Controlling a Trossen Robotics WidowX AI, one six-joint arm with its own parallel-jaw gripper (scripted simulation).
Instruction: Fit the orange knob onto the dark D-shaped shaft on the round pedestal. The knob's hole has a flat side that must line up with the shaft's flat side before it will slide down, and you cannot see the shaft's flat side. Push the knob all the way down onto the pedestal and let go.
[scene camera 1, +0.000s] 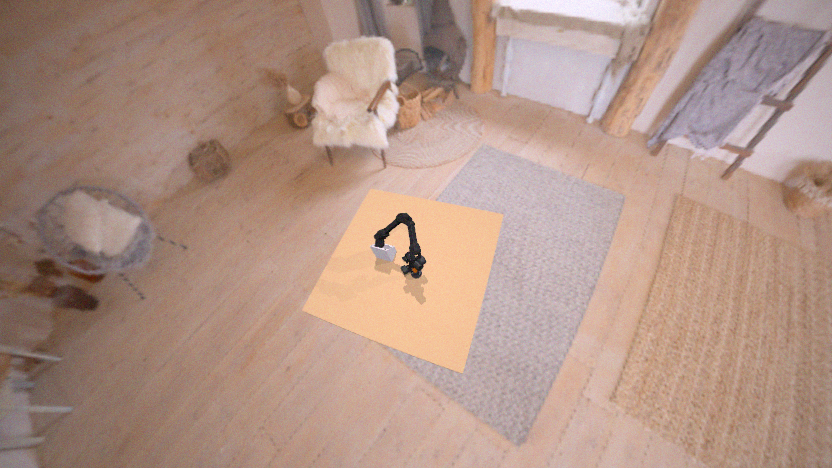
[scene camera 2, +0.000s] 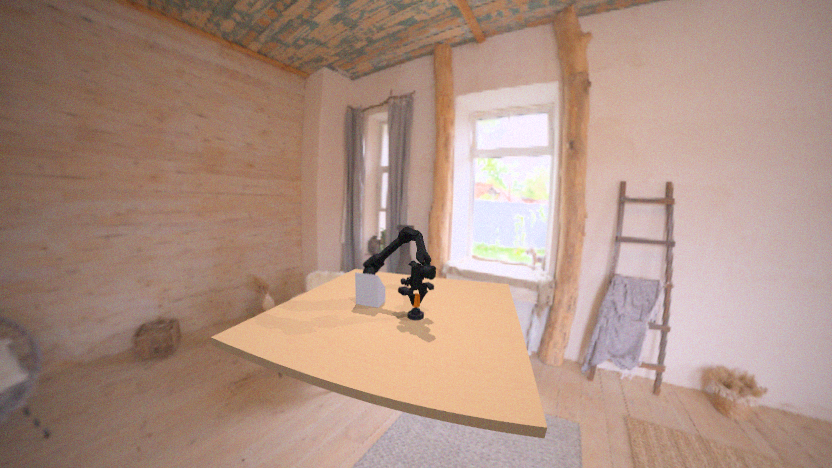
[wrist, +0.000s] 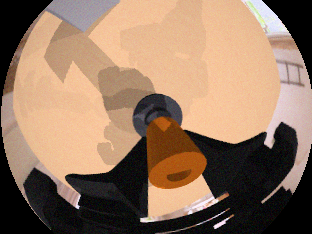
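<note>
My gripper (wrist: 164, 136) holding an orange knob (wrist: 173, 160). Round dark pedestal (wrist: 149, 108) in sight too.
</note>
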